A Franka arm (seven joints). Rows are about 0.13 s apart.
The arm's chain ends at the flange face. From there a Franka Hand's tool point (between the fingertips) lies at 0.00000 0.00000 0.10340 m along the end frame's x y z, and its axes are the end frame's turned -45 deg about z.
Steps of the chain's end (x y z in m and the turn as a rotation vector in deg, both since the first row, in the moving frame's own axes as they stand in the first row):
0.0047 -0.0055 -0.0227 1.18 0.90 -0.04
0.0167 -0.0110 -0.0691 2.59 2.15 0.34
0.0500 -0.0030 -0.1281 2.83 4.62 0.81
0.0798 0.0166 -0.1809 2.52 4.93 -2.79
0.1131 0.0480 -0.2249 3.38 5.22 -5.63
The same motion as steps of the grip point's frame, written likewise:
0.0099 -0.0009 -0.0227 0.20 1.47 -0.04
0.0256 0.0035 -0.0693 0.31 3.35 0.34
0.0470 0.0356 -0.1286 -1.27 5.27 0.81
0.0543 0.0710 -0.1814 -1.70 5.27 -2.79
0.0571 0.1157 -0.2255 -1.30 6.08 -5.63

